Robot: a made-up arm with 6 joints. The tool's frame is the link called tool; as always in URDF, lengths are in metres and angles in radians.
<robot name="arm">
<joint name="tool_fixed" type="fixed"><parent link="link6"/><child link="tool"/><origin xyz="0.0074 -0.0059 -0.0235" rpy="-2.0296 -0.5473 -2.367"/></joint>
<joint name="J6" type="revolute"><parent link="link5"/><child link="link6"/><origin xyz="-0.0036 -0.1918 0.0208" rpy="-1.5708 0 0"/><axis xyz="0 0 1"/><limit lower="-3.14" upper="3.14" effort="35" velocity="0.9"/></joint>
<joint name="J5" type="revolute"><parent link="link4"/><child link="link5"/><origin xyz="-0.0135 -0.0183 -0.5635" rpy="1.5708 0 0"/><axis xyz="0 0 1"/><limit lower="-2.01" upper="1.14" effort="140" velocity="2.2"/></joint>
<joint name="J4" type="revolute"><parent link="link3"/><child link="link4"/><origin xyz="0.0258 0.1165 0.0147" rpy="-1.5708 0 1.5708"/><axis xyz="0 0 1"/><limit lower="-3.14" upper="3.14" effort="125" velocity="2.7"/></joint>
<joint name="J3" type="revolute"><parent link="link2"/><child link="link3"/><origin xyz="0.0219 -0.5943 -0.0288" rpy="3.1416 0 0"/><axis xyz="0 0 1"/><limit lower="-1.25" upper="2.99" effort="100" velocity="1"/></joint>
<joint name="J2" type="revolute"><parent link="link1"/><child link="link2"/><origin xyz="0.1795 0.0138 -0.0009" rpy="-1.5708 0 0"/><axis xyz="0 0 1"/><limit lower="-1.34" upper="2.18" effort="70" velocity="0.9"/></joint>
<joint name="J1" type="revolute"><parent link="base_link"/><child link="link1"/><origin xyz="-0.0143 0.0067 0.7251"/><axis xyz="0 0 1"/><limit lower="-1.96" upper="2.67" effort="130" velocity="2.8"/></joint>
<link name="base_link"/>
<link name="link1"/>
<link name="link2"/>
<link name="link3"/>
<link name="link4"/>
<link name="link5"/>
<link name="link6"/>
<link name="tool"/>
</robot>
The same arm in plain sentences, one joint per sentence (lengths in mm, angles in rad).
The arm has six revolute joints in a row. What follows holds with every joint at zero, and every direction is one of the base frame's. Joint 1 is mounted 14.3 mm along -x and 6.7 mm along +y and 725.1 mm along +z from the base frame's origin and rotates about +z, from -1.9600 to 2.6700 rad. Joint 2 is mounted 179.5 mm along +x and 13.8 mm along +y and 0.9 mm along -z from joint 1 and rotates about +y, from -1.3400 to 2.1800 rad. Joint 3 is mounted 21.9 mm along +x and 28.8 mm along -y and 594.3 mm along +z from joint 2 and rotates about -y, from -1.2500 to 2.9900 rad. Joint 4 is mounted 25.8 mm along +x and 14.7 mm along -y and 116.5 mm along +z from joint 3 and rotates about -x, from -3.1400 to 3.1400 rad. Joint 5 is mounted 563.5 mm along +x and 18.3 mm along -y and 13.5 mm along -z from joint 4 and rotates about -y, from -2.0100 to 1.1400 rad. Joint 6 is mounted 191.8 mm along +x and 20.8 mm along -y and 3.6 mm along -z from joint 5 and rotates about -x, from -3.1400 to 3.1400 rad. The tool frame, which is the frame that the pose is given for, is mounted 23.5 mm along +x and 5.9 mm along -y and 7.4 mm along +z from joint 6; its axes are the base frame's turned by roll -0.9475, pitch 0.6565 and yaw -2.2875 rad (as in URDF: about the fixed x, then y, then z).
